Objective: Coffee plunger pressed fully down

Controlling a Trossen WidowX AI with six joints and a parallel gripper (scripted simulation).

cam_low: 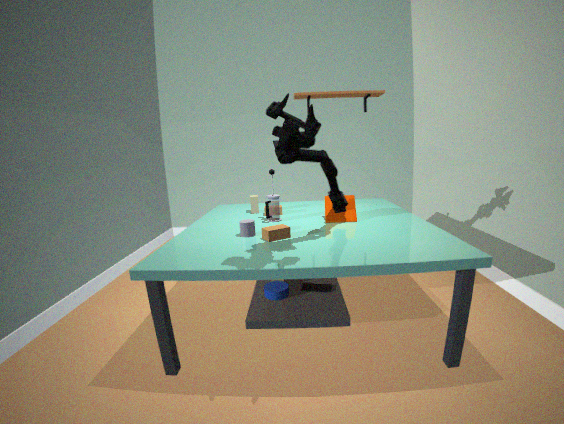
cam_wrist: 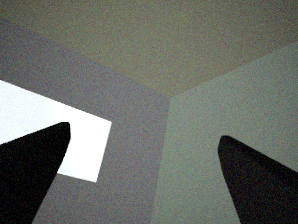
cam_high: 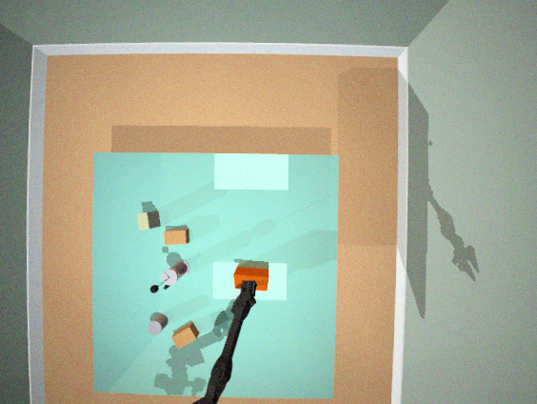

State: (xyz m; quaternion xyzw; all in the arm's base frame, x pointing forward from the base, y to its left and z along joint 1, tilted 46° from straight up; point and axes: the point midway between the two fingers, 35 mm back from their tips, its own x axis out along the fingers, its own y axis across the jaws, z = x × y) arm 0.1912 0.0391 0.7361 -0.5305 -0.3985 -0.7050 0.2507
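The coffee press is 11 cm ahead of my gripper tip, 64 cm to the right of it and 41 cm below it. Also, from my gripper tip: cream block (23 cm ahead, 91 cm to the right, 49 cm below).
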